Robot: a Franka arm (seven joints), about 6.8 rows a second.
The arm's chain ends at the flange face. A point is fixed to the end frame.
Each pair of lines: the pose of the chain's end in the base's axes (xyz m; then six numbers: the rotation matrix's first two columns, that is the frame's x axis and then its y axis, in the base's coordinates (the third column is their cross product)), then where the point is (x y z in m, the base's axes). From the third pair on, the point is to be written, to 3 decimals.
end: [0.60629 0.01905 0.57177 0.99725 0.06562 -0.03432 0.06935 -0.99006 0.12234]
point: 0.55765 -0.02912 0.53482
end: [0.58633 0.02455 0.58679 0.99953 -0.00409 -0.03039 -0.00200 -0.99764 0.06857]
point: 0.53453 -0.01796 0.54727
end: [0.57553 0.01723 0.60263 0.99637 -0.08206 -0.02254 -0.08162 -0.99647 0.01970]
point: 0.521 -0.019 0.561
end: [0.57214 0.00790 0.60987 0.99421 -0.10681 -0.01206 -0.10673 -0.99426 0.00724]
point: 0.517 -0.027 0.567
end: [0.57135 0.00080 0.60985 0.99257 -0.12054 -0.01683 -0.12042 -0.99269 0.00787]
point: 0.516 -0.033 0.567
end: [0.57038 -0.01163 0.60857 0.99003 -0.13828 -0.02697 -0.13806 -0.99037 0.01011]
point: 0.514 -0.044 0.566
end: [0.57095 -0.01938 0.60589 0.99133 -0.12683 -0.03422 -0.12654 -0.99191 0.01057]
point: 0.514 -0.053 0.564
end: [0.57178 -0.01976 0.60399 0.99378 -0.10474 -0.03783 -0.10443 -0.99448 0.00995]
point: 0.516 -0.054 0.562
